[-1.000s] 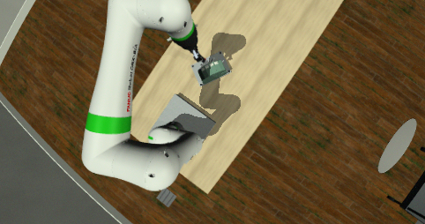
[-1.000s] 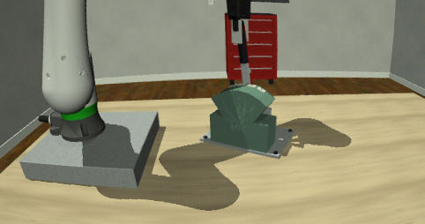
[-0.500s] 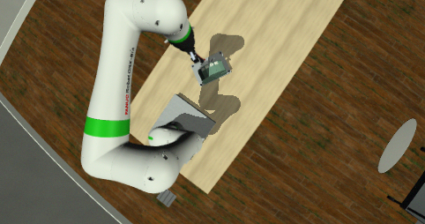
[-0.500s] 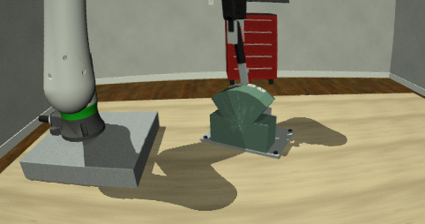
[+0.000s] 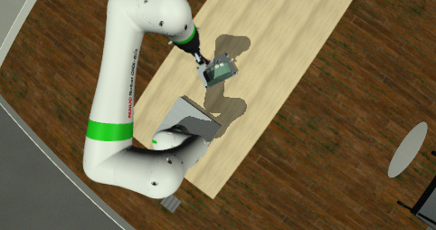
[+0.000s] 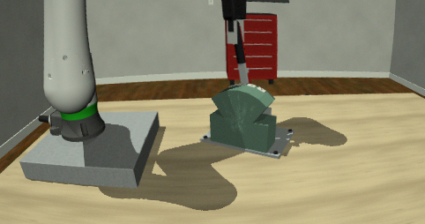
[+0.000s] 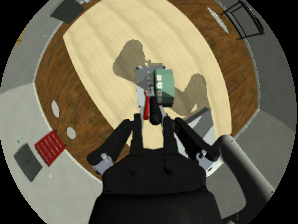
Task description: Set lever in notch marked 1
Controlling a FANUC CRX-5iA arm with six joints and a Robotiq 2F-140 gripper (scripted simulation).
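The red bar is 30 mm ahead of my hand, 10 mm to the left of it and 110 mm below it.
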